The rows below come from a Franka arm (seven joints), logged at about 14 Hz.
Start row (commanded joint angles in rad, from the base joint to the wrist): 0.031, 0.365, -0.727, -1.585, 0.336, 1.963, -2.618
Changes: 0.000, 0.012, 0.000, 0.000, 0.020, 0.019, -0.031; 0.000, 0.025, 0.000, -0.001, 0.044, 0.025, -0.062; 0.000, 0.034, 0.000, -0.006, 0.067, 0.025, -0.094; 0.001, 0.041, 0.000, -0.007, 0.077, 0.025, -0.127; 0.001, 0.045, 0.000, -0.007, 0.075, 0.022, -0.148; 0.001, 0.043, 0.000, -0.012, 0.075, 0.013, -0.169; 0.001, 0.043, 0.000, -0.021, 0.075, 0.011, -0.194; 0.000, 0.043, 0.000, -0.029, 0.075, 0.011, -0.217; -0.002, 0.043, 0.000, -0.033, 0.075, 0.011, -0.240; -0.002, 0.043, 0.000, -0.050, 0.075, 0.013, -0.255; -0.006, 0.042, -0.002, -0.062, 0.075, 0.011, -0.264
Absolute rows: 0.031, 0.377, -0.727, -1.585, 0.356, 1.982, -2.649; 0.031, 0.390, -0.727, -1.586, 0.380, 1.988, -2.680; 0.031, 0.399, -0.727, -1.591, 0.403, 1.988, -2.712; 0.032, 0.406, -0.727, -1.592, 0.413, 1.988, -2.745; 0.032, 0.410, -0.727, -1.592, 0.411, 1.985, -2.766; 0.032, 0.408, -0.727, -1.597, 0.411, 1.976, -2.787; 0.032, 0.408, -0.727, -1.606, 0.411, 1.974, -2.812; 0.031, 0.408, -0.727, -1.614, 0.411, 1.974, -2.835; 0.029, 0.408, -0.727, -1.618, 0.411, 1.974, -2.858; 0.029, 0.408, -0.727, -1.635, 0.411, 1.976, -2.873; 0.025, 0.407, -0.729, -1.647, 0.411, 1.974, -2.882
